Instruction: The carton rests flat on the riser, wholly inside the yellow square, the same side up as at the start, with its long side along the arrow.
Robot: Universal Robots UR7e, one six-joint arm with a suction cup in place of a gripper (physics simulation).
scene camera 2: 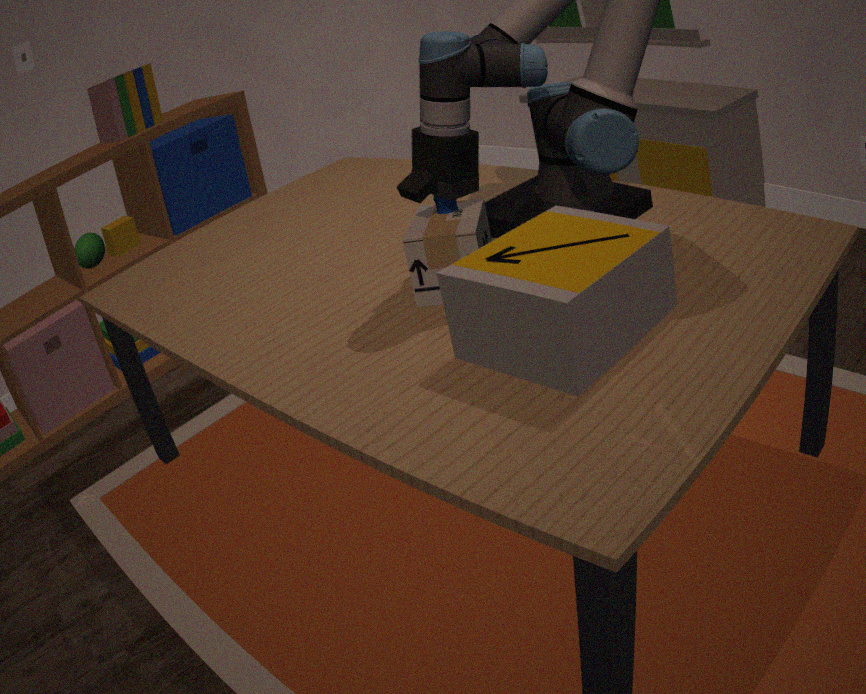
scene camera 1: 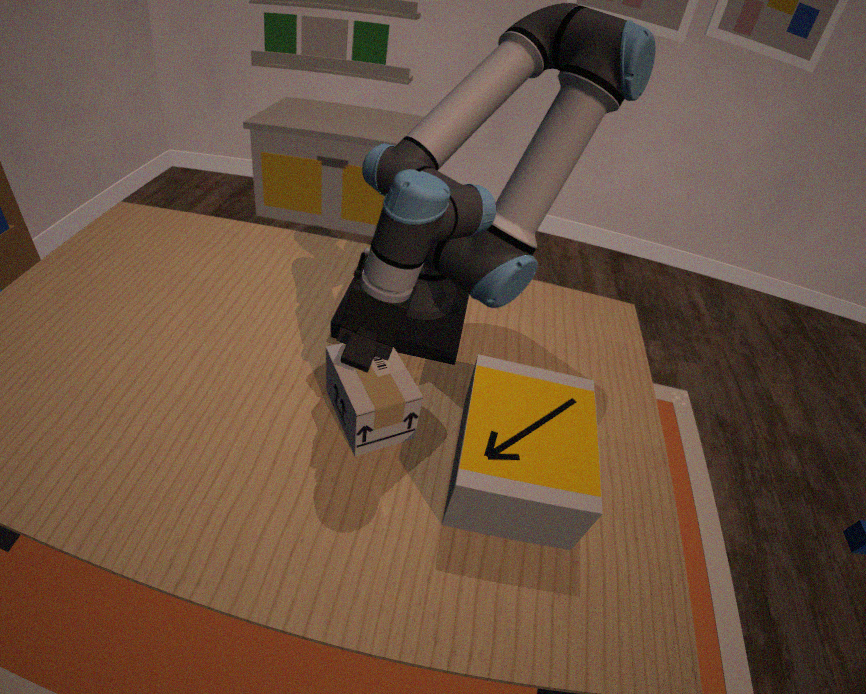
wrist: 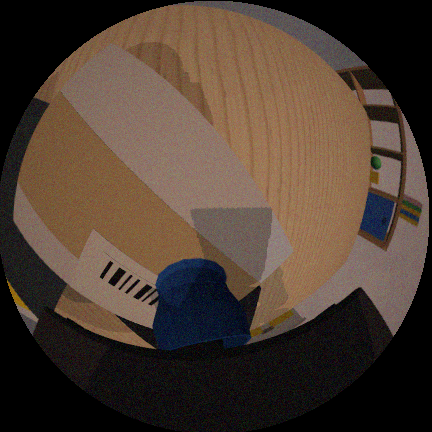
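The carton is a small brown box with white bands, up-arrows on its side and a barcode label on top. It rests flat on the table, left of the riser. My suction cup stands straight down on the carton's top near its far end, beside the label; in scene camera 1 the dark tool hides it. The grey riser carries the yellow square with a black arrow. Nothing lies on the square.
The arm's dark base stands just behind the carton and the riser. A bookshelf stands off the table's left side. A grey cabinet stands by the back wall. The table's front edge is near.
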